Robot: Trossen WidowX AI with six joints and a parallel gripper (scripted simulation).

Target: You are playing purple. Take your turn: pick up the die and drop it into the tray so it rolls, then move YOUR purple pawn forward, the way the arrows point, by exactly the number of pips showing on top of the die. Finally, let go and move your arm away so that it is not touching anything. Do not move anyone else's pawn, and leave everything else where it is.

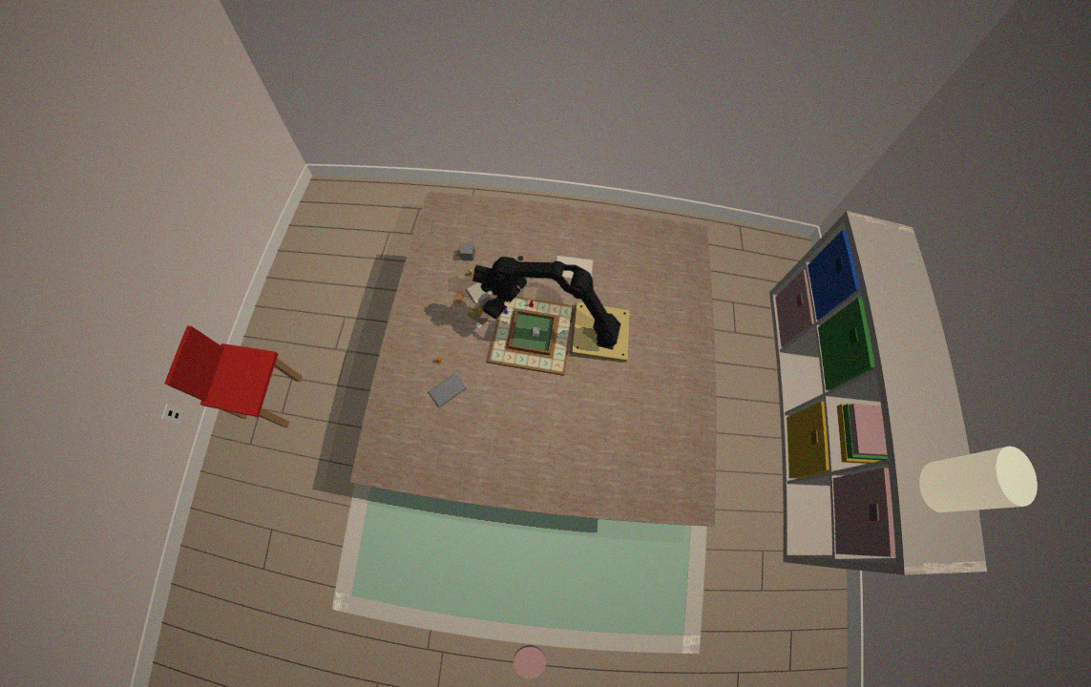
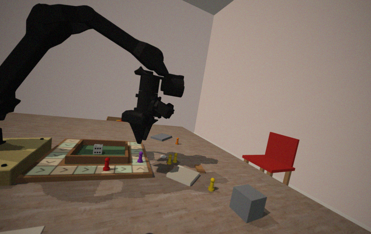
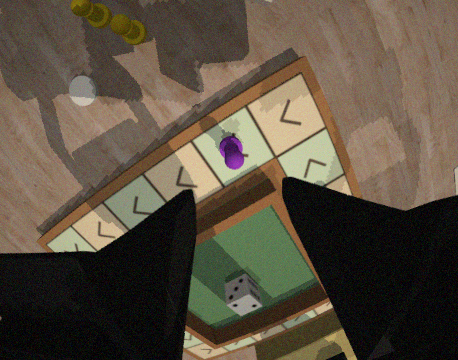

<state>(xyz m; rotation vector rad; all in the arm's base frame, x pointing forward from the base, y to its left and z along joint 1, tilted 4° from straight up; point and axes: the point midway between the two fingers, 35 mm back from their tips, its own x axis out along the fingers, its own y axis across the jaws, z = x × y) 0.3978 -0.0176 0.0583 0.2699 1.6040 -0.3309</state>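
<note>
The purple pawn lies 50 mm below my gripper tip. Also, from my gripper tip: white die: 130 mm behind, 50 mm to the left, 50 mm below; red pawn: 80 mm behind, 60 mm to the right, 50 mm below; green sunken tray: 120 mm behind, 70 mm below, 50 mm to the left.
</note>
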